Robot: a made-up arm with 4 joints.
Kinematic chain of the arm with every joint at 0, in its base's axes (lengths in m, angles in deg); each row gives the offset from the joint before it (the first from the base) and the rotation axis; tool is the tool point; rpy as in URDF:
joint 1: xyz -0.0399 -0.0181 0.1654 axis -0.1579 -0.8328 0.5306
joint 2: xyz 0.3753 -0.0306 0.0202 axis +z
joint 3: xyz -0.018 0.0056 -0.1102 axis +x
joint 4: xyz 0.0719 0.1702 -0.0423 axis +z
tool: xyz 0.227 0.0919 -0.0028 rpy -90 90 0
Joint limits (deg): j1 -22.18..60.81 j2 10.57..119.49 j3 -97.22..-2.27 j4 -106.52..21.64
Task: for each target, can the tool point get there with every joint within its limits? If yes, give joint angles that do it. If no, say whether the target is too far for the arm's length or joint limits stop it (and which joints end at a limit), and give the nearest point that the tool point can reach.
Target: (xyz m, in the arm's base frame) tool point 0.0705 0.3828 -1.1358
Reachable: no: too far | nearest point 0.2516 0.1361 -0.3710 | short by 0.824 m
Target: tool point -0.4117 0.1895 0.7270
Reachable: no: joint limits stop it (at a limit: joint 1, joint 2, joint 3) | nearest point 0.1269 0.2223 0.3833 | short by 0.640 m
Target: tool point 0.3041 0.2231 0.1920
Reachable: yes | joints 26.40 106.32 -37.79 -82.10
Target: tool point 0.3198 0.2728 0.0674
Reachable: yes | joints 14.99 86.10 -40.46 -47.45
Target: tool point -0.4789 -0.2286 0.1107
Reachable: no: joint limits stop it (at a limit: joint 1, joint 2, joint 3, joint 4) | nearest point -0.1195 0.0043 0.0367 | short by 0.435 m
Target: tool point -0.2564 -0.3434 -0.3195
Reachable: no: joint limits stop it (at a limit: joint 2, joint 4) | nearest point -0.0889 0.0357 -0.1333 | short by 0.454 m
